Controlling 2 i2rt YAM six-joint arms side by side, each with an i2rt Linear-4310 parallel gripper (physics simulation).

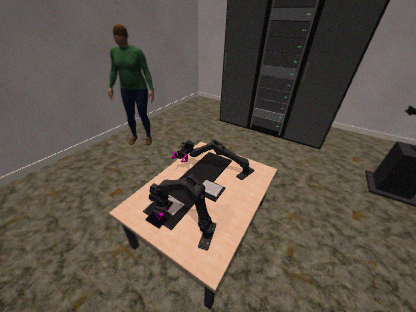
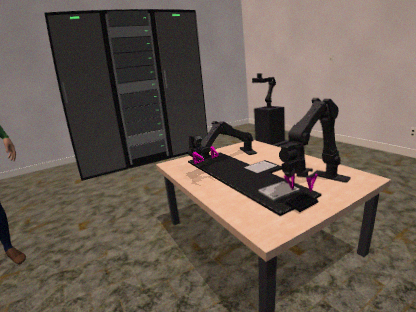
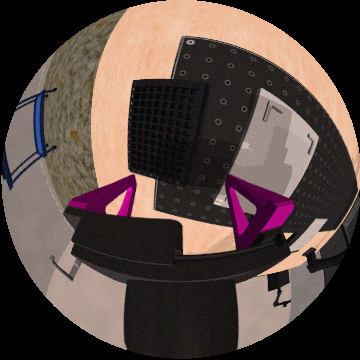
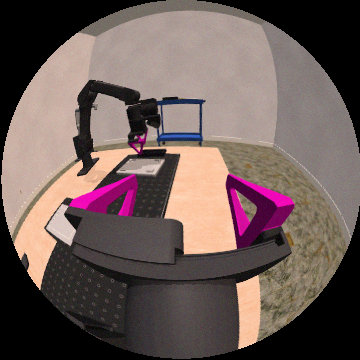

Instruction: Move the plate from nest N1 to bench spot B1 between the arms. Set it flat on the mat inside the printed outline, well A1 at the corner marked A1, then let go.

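Pixels of known places: left gripper, fingertip midpoint: (image 1: 163,214) (image 2: 301,190) (image 3: 180,178) (image 4: 141,148); right gripper, fingertip midpoint: (image 1: 176,160) (image 2: 211,157) (image 4: 181,178); left arm's base, link origin: (image 1: 207,235) (image 2: 331,176) (image 4: 88,166); right arm's base, link origin: (image 1: 245,173) (image 2: 248,151) (image 3: 309,251).
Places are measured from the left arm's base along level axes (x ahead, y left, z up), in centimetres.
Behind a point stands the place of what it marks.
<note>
The black well plate (image 1: 155,220) @(x 37.6, y 2.3, z 1.8 cm) (image 2: 303,201) @(x 38.1, y 2.1, z 2.6 cm) (image 3: 165,130) @(x 37.8, y 0.4, z 2.7 cm) (image 4: 153,153) @(x 38.7, y -3.0, z 2.6 cm) is off the pale nest (image 1: 175,205) @(x 30.0, y -13.6, z 2.4 cm) (image 2: 278,190) @(x 34.7, y -13.0, z 2.5 cm) (image 3: 272,142) @(x 37.0, y -11.9, z 2.5 cm) (image 4: 141,166) @(x 34.5, y -15.0, z 2.5 cm) and beside it. It lies across the edge of the black perforated board, partly over the wooden table; it looks slightly tilted. Its A1 marking cannot be read. My left gripper (image 2: 302,189) @(x 33.3, y -1.4, z 5.2 cm) (image 3: 180,178) @(x 33.3, y -1.4, z 5.2 cm) (image 4: 141,148) @(x 33.3, y -1.4, z 5.2 cm) is open above the plate's near end, with nothing between its fingers. My right gripper (image 1: 179,157) @(x 44.9, y -48.3, z 16.6 cm) (image 2: 206,155) @(x 44.9, y -48.3, z 16.6 cm) (image 4: 181,178) @(x 44.9, y -48.3, z 16.6 cm) is open and empty at the far end of the board. The light mat (image 1: 214,188) @(x 7.4, y -41.1, z 1.5 cm) (image 2: 261,166) @(x 10.4, y -40.4, z 1.5 cm) lies between the arms; its outline and A1 mark are unreadable.
The perforated board (image 1: 214,165) @(x 16.2, y -70.9, z 1.3 cm) (image 2: 230,173) @(x 29.3, y -49.7, z 1.3 cm) (image 3: 210,75) @(x 44.1, y -4.7, z 1.3 cm) runs along the wooden table (image 1: 235,220) @(x -15.4, y -17.3, z 0.0 cm) (image 2: 225,212) @(x 62.4, y -23.1, z 0.0 cm). The left arm reaches over the board near the nest. A person (image 1: 131,75), a server cabinet (image 1: 245,65) (image 2: 90,90) and a blue cart (image 4: 180,137) stand away from the table.
</note>
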